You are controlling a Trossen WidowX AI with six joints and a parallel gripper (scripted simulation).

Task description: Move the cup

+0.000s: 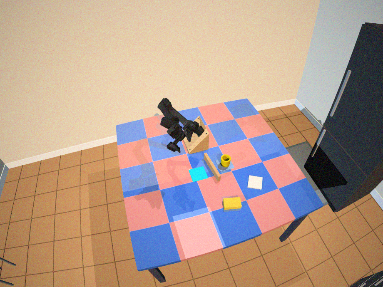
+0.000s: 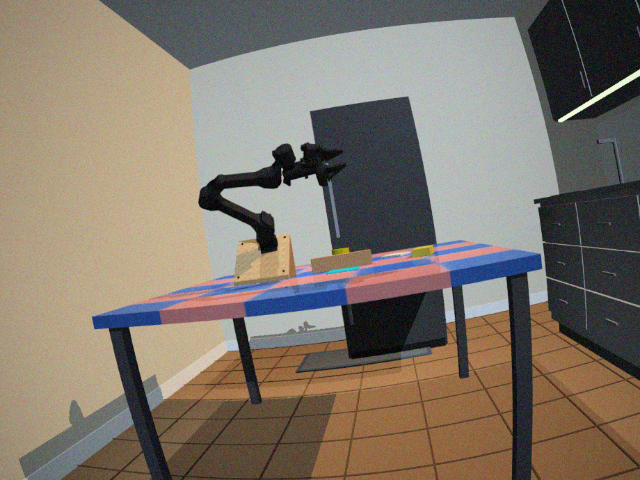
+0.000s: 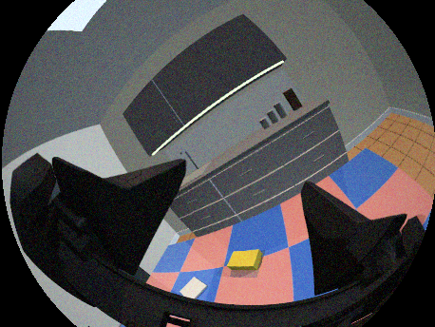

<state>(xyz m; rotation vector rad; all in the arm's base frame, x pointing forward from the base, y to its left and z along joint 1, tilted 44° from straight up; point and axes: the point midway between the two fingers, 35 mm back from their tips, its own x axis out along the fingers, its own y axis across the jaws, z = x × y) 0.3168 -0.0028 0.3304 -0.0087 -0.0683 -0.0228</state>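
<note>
My gripper tip is 70 mm past the yellow cup, 320 mm to the right of it and 350 mm above it. Round my gripper tip: yellow sponge (250 mm ahead, 210 mm to the left, 370 mm below); then cyan pad (70 mm behind, 110 mm to the left, 390 mm below); then wooden bar (70 mm behind, 210 mm to the left, 360 mm below).
</note>
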